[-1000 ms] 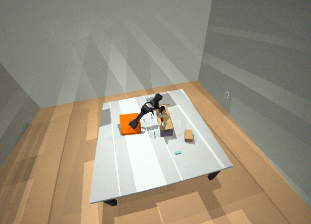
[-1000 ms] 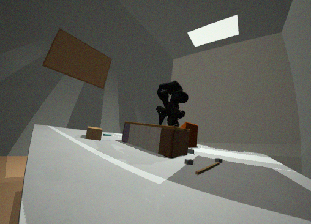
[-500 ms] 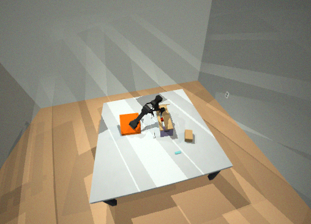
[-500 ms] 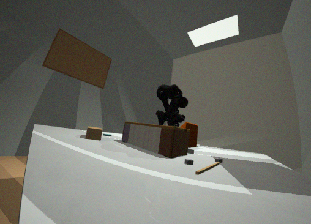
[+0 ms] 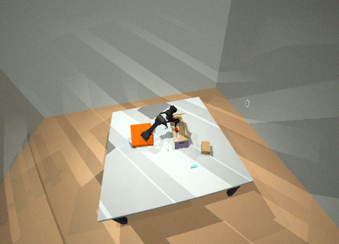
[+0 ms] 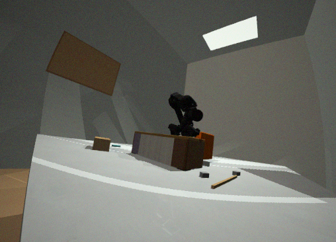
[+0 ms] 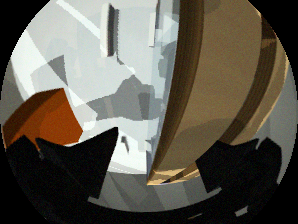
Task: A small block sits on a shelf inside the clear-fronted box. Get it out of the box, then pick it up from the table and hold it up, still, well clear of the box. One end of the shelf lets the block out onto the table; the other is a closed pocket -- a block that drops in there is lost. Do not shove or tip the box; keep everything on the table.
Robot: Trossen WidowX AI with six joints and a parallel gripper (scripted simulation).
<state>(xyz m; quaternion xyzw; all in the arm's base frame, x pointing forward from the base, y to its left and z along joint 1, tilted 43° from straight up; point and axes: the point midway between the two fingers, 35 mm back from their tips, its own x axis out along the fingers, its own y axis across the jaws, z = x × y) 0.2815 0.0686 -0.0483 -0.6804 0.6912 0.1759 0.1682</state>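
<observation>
My gripper tip is 3 cm to the left of the box, 3 cm short of it and 2 cm above it. From my gripper tip the other things lie so: thin wooden stick (31 cm to the left, 13 cm ahead, 8 cm below); then brown block (31 cm ahead, 27 cm to the right, 6 cm below); then red block (5 cm ahead, 4 cm to the right).
</observation>
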